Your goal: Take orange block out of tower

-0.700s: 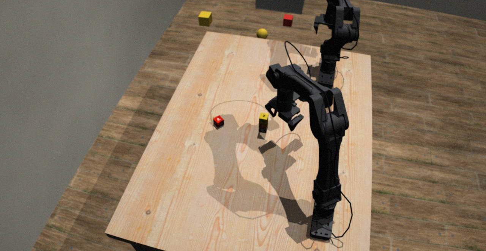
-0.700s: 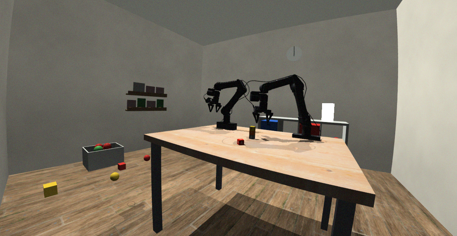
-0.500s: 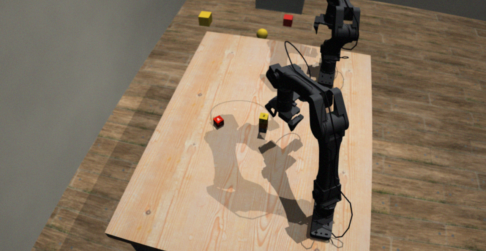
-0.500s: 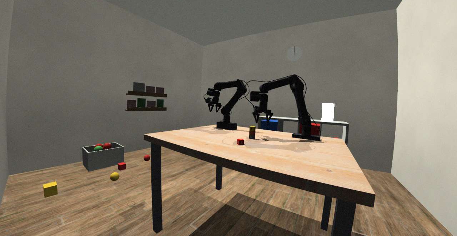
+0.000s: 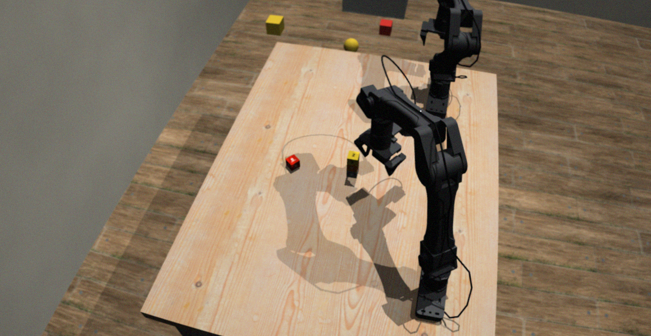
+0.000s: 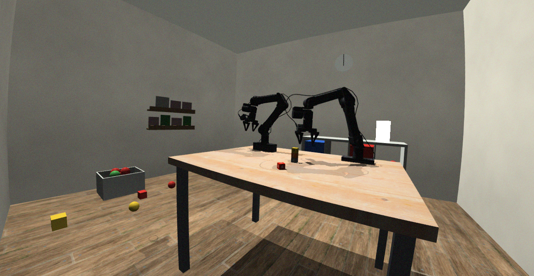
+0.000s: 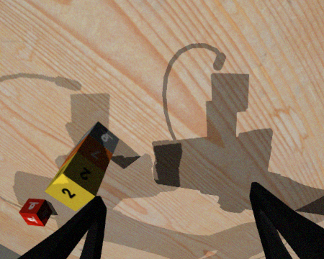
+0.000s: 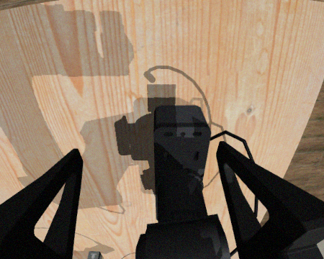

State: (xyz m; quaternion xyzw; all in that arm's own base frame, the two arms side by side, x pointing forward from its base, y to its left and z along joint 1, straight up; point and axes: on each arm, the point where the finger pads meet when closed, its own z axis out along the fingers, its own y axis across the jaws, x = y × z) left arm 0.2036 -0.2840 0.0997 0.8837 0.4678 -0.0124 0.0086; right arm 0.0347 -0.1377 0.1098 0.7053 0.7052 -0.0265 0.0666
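The yellow block showing 2 lies 8 cm ahead of my left hand, 4 cm to the right of it and 4 cm below it. From my left hand the other things lie so: orange block showing 7 (8 cm ahead, 7 cm below, 4 cm to the right); then grey block showing 9 (10 cm below, 8 cm ahead, 4 cm to the right).
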